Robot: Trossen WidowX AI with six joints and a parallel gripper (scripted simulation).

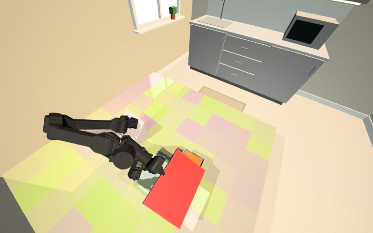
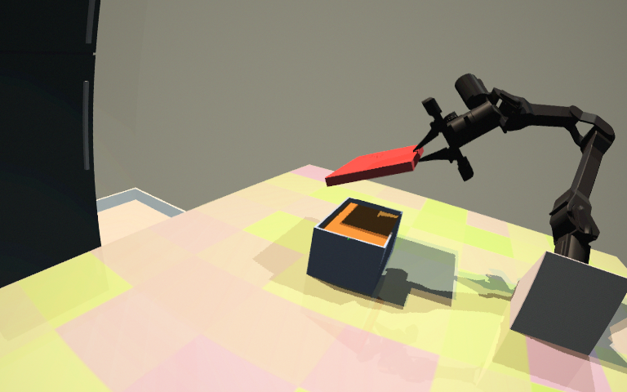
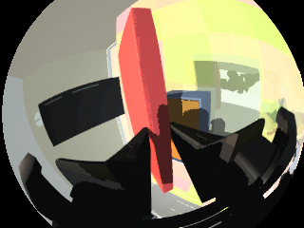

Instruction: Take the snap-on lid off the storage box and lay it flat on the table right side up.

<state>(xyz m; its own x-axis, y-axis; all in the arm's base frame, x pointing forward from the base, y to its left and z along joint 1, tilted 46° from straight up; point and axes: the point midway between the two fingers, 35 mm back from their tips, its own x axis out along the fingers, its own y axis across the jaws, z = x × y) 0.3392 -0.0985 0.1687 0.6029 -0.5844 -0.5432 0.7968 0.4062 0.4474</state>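
Right now the red lid is 70 mm ahead of my gripper tip and 30 mm below it. From my gripper tip the other things lie so: storage box 70 mm ahead, 100 mm to the left, 180 mm below.
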